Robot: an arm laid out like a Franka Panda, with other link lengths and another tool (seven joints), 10 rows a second.
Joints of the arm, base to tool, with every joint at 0 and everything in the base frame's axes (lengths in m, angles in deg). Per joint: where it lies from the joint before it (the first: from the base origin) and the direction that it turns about. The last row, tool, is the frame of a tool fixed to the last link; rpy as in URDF.
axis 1: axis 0 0 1 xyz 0.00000 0.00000 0.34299
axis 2: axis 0 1 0 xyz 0.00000 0.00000 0.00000
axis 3: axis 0 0 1 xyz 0.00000 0.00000 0.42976
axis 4: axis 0 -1 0 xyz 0.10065 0.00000 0.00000
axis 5: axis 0 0 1 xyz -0.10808 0.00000 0.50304
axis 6: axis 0 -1 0 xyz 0.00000 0.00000 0.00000
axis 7: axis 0 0 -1 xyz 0.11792 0.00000 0.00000
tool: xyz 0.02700 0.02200 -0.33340 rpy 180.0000 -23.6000 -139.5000
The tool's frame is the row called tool.
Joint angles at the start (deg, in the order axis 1, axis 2, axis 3, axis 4, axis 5, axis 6, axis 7):
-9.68, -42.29, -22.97, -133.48, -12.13, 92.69, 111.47
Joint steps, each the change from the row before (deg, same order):
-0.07, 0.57, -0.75, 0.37, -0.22, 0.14, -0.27
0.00, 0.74, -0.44, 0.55, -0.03, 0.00, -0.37
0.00, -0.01, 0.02, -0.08, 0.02, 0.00, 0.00
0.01, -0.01, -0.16, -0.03, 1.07, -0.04, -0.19
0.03, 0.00, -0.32, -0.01, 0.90, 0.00, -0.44
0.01, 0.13, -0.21, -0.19, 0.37, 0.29, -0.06
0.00, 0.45, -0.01, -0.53, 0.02, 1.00, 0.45
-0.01, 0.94, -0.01, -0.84, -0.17, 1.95, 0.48
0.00, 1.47, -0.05, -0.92, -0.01, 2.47, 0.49
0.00, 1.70, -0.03, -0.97, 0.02, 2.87, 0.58
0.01, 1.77, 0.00, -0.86, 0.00, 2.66, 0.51
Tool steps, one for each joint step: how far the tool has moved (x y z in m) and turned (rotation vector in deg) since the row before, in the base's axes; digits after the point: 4 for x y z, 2 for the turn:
-0.0013, -0.0080, -0.0017, 0.16, 0.12, -0.45
0.0010, -0.0055, -0.0004, 0.13, 0.21, -0.11
-0.0001, 0.0006, -0.0007, 0.04, 0.05, 0.04
0.0019, 0.0049, -0.0010, 1.08, -0.47, 0.01
0.0013, 0.0030, -0.0012, 1.00, -0.48, 0.16
0.0014, 0.0008, -0.0029, 0.44, -0.17, -0.09
0.0043, -0.0004, -0.0065, -0.11, 0.05, -0.41
0.0083, -0.0028, -0.0112, -0.49, 0.04, -0.44
0.0114, -0.0032, -0.0149, -0.44, 0.09, -0.51
0.0129, -0.0036, -0.0165, -0.54, 0.00, -0.60
0.0117, -0.0032, -0.0166, -0.51, 0.16, -0.49

